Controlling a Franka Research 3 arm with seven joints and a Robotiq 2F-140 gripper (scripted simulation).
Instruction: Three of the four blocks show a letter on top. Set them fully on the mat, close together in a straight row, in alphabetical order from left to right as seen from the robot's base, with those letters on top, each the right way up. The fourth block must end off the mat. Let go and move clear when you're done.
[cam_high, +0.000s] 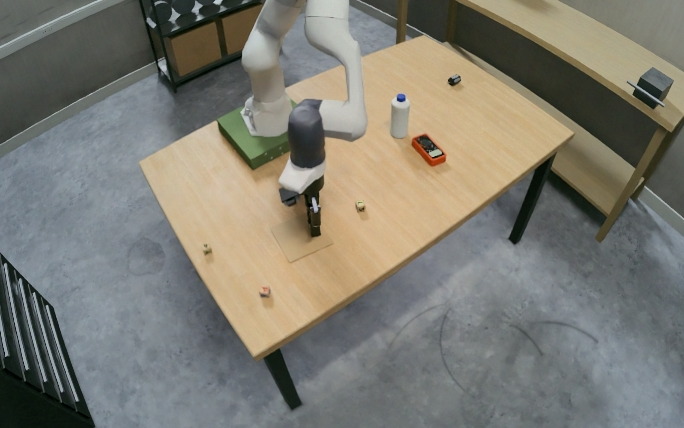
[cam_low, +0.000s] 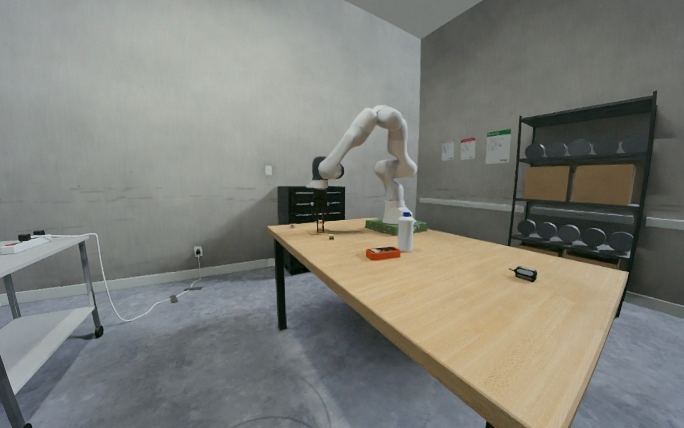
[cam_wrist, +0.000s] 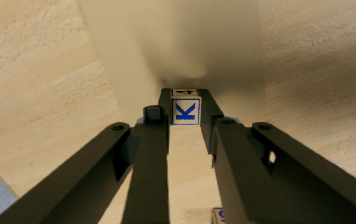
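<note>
The tan mat is 40 mm to the right of my hand, 40 mm below it and 10 mm behind it. From my hand the other things lie so: white bottle: 480 mm to the left, 190 mm behind, 40 mm above; block: 160 mm to the left, 30 mm below, 10 mm ahead; orange meter: 500 mm to the left, 50 mm behind, 30 mm below.
</note>
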